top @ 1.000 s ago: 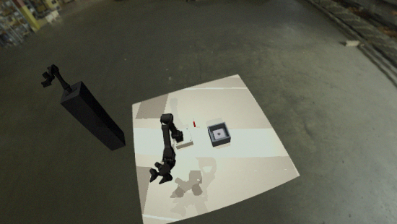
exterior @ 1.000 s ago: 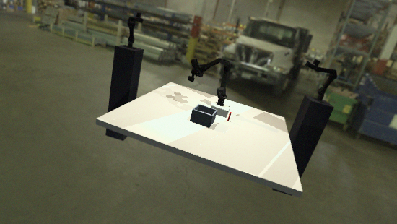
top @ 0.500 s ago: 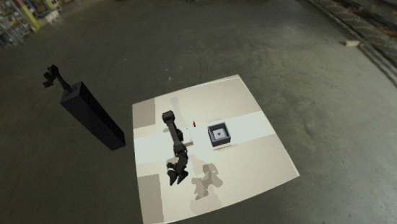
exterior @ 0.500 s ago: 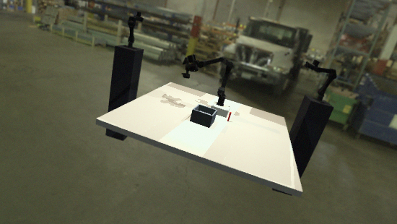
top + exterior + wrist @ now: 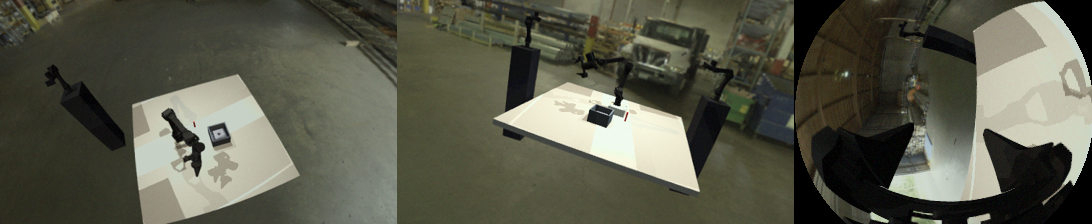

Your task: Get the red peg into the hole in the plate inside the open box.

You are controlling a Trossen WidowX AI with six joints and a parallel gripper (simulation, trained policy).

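The red peg lies 54 cm to the left of my gripper tip, 25 cm below it and 15 cm ahead of it. Round my gripper tip: dark box 34 cm to the left, 31 cm ahead, 26 cm below; plate 34 cm to the left, 31 cm ahead, 24 cm below.
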